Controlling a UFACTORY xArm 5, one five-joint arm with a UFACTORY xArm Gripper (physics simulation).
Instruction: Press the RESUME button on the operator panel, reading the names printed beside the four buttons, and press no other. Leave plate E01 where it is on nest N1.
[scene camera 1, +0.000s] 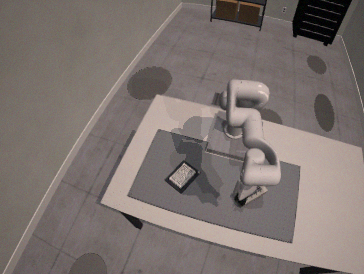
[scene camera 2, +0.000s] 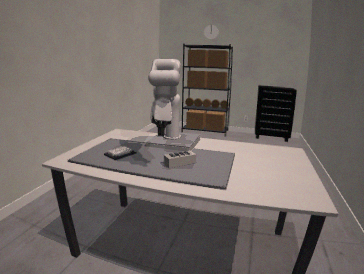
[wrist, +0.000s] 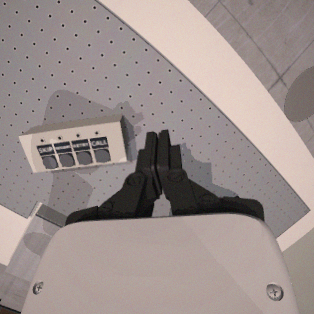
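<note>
Operator panel (wrist: 108, 132) in sight.
</note>
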